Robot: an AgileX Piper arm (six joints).
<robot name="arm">
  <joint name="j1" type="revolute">
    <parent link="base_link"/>
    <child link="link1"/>
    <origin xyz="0 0 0.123"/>
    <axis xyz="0 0 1"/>
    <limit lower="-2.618" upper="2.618"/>
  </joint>
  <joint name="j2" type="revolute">
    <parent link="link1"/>
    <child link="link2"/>
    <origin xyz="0 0 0" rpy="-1.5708 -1.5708 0"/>
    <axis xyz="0 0 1"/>
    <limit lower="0" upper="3.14"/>
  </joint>
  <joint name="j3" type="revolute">
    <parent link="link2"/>
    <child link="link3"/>
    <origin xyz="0.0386 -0.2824 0" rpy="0 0 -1.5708"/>
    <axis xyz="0 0 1"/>
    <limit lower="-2.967" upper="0"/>
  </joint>
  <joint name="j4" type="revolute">
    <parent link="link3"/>
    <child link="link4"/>
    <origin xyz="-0.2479 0.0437 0" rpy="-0.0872 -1.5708 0"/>
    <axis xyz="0 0 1"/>
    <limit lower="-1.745" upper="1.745"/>
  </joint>
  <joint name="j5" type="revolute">
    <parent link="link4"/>
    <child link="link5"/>
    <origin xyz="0 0 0" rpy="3.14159 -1.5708 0"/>
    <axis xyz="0 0 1"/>
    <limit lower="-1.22" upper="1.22"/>
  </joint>
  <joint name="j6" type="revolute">
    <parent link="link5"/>
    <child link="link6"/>
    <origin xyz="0.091 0 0" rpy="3.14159 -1.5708 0"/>
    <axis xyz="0 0 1"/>
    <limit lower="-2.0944" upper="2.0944"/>
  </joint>
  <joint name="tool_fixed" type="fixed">
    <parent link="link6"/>
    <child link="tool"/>
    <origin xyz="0 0 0" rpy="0 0 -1.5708"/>
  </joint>
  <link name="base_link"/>
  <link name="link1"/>
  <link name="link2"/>
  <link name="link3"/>
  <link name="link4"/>
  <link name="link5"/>
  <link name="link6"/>
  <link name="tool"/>
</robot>
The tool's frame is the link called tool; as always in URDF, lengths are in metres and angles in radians.
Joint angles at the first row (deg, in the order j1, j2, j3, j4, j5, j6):
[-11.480, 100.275, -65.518, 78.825, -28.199, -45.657]
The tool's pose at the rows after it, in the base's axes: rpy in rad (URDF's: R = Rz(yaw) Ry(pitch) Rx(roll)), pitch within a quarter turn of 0, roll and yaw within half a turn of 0; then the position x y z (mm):
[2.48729 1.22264 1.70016 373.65 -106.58 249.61]
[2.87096 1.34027 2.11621 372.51 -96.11 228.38]
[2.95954 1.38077 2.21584 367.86 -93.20 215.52]
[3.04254 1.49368 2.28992 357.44 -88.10 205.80]
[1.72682 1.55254 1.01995 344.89 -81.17 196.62]
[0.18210 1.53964 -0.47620 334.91 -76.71 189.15]
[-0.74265 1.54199 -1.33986 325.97 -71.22 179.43]
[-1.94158 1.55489 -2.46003 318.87 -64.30 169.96]
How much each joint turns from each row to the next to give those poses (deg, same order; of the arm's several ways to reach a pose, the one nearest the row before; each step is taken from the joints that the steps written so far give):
[2.964, 0.658, 2.721, -9.274, -7.760, 3.525]
[1.883, 2.046, 3.909, -9.006, -5.478, 1.871]
[0.417, 0.975, 3.035, -5.526, -3.669, 4.753]
[1.095, 0.913, 4.482, -6.250, -9.573, 5.959]
[0.544, 0.109, 5.040, -6.723, -6.485, 7.194]
[-0.001, 0.000, 3.766, -4.910, -3.691, 3.696]
[0.001, -0.002, 3.448, -4.419, -1.275, 2.280]
[-0.001, 0.001, 2.956, -5.047, -0.001, 3.706]

